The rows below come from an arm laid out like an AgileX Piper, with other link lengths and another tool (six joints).
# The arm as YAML. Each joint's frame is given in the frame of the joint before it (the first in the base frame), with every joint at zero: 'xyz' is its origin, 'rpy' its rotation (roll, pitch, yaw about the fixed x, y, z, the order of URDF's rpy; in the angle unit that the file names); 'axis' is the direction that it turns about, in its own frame. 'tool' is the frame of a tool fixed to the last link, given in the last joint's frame.
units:
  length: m
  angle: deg
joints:
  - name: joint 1
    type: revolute
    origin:
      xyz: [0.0, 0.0, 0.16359]
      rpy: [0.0, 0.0, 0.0]
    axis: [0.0, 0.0, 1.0]
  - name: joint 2
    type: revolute
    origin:
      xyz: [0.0, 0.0, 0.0]
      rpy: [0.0, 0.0, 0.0]
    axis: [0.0, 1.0, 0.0]
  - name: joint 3
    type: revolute
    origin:
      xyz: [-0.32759, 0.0, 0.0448]
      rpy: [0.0, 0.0, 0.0]
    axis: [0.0, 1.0, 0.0]
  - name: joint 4
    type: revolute
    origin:
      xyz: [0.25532, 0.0, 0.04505]
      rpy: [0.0, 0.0, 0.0]
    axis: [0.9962, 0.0, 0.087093]
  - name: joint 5
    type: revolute
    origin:
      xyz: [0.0, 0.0, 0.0]
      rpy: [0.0, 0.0, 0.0]
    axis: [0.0, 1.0, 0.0]
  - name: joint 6
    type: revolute
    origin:
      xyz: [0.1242, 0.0, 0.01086]
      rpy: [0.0, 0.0, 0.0]
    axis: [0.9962, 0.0, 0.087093]
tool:
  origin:
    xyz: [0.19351, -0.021, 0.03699]
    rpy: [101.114, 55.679, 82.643]
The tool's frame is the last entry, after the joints.
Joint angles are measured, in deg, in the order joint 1, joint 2, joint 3, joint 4, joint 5, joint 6. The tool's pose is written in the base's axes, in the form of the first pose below.
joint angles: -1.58, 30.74, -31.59, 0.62, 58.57, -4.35
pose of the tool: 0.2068, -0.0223, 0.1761, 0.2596, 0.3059, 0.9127, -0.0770
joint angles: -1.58, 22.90, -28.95, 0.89, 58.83, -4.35
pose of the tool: 0.1958, -0.0207, 0.1808, 0.2984, 0.3089, 0.9009, -0.0626
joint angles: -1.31, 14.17, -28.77, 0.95, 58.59, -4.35
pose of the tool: 0.1915, -0.0195, 0.2099, 0.3671, 0.3102, 0.8760, -0.0393
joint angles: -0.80, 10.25, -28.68, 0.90, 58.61, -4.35
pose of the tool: 0.1880, -0.0179, 0.2220, 0.3965, 0.3072, 0.8646, -0.0283
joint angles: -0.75, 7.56, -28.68, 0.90, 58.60, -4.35
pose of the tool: 0.1851, -0.0177, 0.2308, 0.4169, 0.3072, 0.8552, -0.0212
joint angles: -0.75, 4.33, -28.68, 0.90, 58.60, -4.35
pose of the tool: 0.1810, -0.0177, 0.2412, 0.4409, 0.3076, 0.8431, -0.0128
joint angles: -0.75, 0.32, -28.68, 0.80, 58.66, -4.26
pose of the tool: 0.1750, -0.0181, 0.2533, 0.4699, 0.3083, 0.8271, -0.0030
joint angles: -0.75, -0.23, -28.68, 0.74, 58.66, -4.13
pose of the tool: 0.1740, -0.0184, 0.2550, 0.4737, 0.3092, 0.8246, -0.0014
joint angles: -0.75, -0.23, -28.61, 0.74, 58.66, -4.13
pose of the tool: 0.1741, -0.0184, 0.2544, 0.4732, 0.3092, 0.8249, -0.0016
